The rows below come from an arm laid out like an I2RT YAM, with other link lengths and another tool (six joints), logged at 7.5 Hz.
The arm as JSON. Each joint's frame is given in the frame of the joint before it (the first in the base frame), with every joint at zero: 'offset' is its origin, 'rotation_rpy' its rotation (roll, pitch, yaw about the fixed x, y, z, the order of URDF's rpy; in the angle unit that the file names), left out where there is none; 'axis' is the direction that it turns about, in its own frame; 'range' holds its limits. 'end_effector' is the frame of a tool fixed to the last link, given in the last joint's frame.
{
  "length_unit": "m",
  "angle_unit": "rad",
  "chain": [
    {
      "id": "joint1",
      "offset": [
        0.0,
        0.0,
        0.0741
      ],
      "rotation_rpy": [
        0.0,
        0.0,
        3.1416
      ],
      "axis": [
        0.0,
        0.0,
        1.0
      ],
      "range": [
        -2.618,
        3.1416
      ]
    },
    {
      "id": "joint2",
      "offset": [
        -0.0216,
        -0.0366,
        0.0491
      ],
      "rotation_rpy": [
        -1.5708,
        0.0,
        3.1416
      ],
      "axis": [
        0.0,
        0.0,
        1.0
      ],
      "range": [
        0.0,
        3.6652
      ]
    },
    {
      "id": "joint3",
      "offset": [
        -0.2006,
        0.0,
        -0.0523
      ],
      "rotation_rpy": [
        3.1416,
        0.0,
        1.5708
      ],
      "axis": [
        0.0,
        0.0,
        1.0
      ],
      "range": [
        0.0,
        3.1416
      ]
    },
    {
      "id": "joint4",
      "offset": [
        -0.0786,
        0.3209,
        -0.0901
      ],
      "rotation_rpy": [
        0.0,
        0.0,
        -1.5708
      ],
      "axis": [
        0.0,
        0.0,
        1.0
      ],
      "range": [
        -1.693,
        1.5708
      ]
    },
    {
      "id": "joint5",
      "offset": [
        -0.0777,
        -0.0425,
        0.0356
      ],
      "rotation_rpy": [
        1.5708,
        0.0,
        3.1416
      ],
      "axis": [
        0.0,
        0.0,
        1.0
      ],
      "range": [
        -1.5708,
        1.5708
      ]
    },
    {
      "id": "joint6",
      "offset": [
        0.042,
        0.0,
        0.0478
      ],
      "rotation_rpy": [
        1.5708,
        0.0,
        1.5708
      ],
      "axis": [
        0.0,
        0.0,
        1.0
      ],
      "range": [
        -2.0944,
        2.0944
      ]
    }
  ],
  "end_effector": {
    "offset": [
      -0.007,
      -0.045,
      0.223
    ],
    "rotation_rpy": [
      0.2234,
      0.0,
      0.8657
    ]
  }
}
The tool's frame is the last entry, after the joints.
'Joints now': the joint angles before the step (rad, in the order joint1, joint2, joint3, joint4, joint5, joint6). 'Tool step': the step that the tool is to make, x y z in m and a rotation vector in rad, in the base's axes. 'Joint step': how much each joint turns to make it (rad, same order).
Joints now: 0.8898, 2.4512, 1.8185, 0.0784, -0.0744, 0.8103
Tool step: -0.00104, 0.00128, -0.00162, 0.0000, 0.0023, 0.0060
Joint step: -0.0001, 0.0052, 0.0041, -0.0005, -0.0061, -0.0017
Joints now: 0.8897, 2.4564, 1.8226, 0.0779, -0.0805, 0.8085
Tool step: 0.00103, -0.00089, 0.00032, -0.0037, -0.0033, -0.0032
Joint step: -0.0001, -0.0006, 0.0009, -0.0025, 0.0052, -0.0025
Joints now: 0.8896, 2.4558, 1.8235, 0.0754, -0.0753, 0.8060
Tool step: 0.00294, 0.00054, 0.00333, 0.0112, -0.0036, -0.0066
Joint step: -0.0014, 0.0031, 0.0044, 0.0101, 0.0022, 0.0064
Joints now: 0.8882, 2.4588, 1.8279, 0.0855, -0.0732, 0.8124
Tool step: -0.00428, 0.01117, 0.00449, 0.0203, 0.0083, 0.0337
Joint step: 0.0000, 0.0200, 0.0344, -0.0040, -0.0388, -0.0008
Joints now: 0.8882, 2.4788, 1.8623, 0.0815, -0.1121, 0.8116
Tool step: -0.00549, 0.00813, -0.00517, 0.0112, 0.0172, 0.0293
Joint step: 0.0000, 0.0281, 0.0276, -0.0013, -0.0356, 0.0026
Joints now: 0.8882, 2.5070, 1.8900, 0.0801, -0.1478, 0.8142
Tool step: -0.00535, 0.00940, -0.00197, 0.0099, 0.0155, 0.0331
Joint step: 0.0000, 0.0301, 0.0408, -0.0130, -0.0378, -0.0013
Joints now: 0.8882, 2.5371, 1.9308, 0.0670, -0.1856, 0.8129
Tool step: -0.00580, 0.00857, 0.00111, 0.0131, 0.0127, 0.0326
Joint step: 0.0000, 0.0203, 0.0311, -0.0089, -0.0373, -0.0012
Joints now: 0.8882, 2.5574, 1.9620, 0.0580, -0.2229, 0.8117
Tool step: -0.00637, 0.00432, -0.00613, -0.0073, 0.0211, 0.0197
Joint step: 0.0028, 0.0190, 0.0270, -0.0267, -0.0205, 0.0013
